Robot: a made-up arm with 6 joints. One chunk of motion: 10 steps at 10 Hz.
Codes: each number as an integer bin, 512 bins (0 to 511) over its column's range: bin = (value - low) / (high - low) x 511, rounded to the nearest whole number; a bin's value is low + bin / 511 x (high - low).
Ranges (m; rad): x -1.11..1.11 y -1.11..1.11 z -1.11..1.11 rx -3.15..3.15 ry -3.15..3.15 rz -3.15..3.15
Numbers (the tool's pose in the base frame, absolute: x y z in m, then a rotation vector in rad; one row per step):
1: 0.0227 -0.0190 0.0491 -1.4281 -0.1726 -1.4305
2: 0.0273 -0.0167 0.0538 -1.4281 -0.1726 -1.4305
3: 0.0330 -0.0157 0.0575 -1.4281 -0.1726 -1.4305
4: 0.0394 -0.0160 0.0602 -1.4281 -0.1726 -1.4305
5: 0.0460 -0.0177 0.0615 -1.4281 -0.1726 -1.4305
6: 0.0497 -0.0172 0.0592 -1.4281 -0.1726 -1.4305
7: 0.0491 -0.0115 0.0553 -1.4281 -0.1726 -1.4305
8: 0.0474 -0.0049 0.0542 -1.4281 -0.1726 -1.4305
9: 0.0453 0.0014 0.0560 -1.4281 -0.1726 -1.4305
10: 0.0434 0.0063 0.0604 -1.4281 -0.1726 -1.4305
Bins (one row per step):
1: 261 251 267 140 242 139
2: 262 252 268 140 242 139
3: 263 252 269 140 242 139
4: 265 252 269 140 242 139
5: 266 251 270 140 242 139
6: 267 252 269 140 242 139
7: 267 253 268 140 242 139
8: 266 254 268 140 242 139
9: 266 256 268 140 242 139
10: 265 257 269 140 242 139

